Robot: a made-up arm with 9 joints. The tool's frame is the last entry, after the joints.
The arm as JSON. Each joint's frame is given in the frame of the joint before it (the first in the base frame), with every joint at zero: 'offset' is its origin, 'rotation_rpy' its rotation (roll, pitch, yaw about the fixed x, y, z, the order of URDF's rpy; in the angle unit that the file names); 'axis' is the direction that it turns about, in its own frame. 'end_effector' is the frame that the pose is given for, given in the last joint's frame.
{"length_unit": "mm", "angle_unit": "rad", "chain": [
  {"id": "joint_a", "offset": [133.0, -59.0, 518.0], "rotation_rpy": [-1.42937, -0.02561, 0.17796], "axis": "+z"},
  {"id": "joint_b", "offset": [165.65, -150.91, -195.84], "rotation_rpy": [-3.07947, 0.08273, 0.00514], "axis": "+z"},
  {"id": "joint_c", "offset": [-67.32, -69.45, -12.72], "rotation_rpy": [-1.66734, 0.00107, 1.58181], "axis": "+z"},
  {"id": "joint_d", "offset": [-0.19, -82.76, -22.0], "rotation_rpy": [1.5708, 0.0, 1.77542], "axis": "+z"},
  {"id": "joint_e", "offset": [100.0, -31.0, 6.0], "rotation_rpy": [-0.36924, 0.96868, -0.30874], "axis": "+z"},
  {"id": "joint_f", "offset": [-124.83, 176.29, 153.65], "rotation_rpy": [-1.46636, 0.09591, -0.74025], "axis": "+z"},
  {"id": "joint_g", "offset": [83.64, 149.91, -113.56], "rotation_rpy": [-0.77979, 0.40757, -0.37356], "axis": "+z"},
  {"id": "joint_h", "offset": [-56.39, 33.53, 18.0], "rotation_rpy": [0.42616, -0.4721, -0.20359], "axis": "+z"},
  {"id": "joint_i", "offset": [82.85, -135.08, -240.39], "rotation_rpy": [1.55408, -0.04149, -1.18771], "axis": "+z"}
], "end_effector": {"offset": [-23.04, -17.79, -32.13], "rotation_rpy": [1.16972, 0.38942, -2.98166]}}
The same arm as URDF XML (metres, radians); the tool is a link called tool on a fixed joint. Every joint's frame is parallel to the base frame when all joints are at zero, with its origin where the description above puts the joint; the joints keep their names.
<robot name="arm">
<joint name="tool_fixed" type="fixed"><parent link="link9"/><child link="tool"/><origin xyz="0.0380 -0.0200 -0.0060" rpy="2.1998 0.2128 -1.0863"/></joint>
<joint name="joint_i" type="continuous"><parent link="link8"/><child link="link9"/><origin xyz="0.1530 0.1290 0.2070"/><axis xyz="-0.827856 -0.129993 0.545671"/></joint>
<joint name="joint_h" type="continuous"><parent link="link7"/><child link="link8"/><origin xyz="-0.0400 -0.0520 -0.0180"/><axis xyz="-0.573169 0.117594 -0.810956"/></joint>
<joint name="joint_g" type="continuous"><parent link="link6"/><child link="link7"/><origin xyz="0.1310 -0.1500 -0.0520"/><axis xyz="0 0 -1"/></joint>
<joint name="joint_f" type="continuous"><parent link="link5"/><child link="link6"/><origin xyz="-0.2110 0.0620 0.1480"/><axis xyz="-0.606913 0.45331 -0.652814"/></joint>
<joint name="joint_e" type="continuous"><parent link="link4"/><child link="link5"/><origin xyz="0.0310 0.1000 0.0060"/><axis xyz="-0.110302 0.841918 0.528211"/></joint>
<joint name="joint_d" type="continuous"><parent link="link3"/><child link="link4"/><origin xyz="0.0220 -0.0810 -0.0170"/><axis xyz="0 0 1"/></joint>
<joint name="joint_c" type="continuous"><parent link="link2"/><child link="link3"/><origin xyz="-0.0690 0.0200 -0.0660"/><axis xyz="-1 0 0"/></joint>
<joint name="joint_b" type="continuous"><parent link="link1"/><child link="link2"/><origin xyz="0.1980 -0.1830 0.1260"/><axis xyz="0.096396 -0.974361 -0.203292"/></joint>
<joint name="joint_a" type="continuous"><parent link="base"/><child link="link1"/><origin xyz="0.1330 -0.0590 0.5180"/><axis xyz="-0.178808 0.973742 0.140906"/></joint>
<link name="base"/>
<link name="link1"/>
<link name="link2"/>
<link name="link3"/>
<link name="link4"/>
<link name="link5"/>
<link name="link6"/>
<link name="link7"/>
<link name="link8"/>
<link name="link9"/>
<link name="tool"/>
</robot>

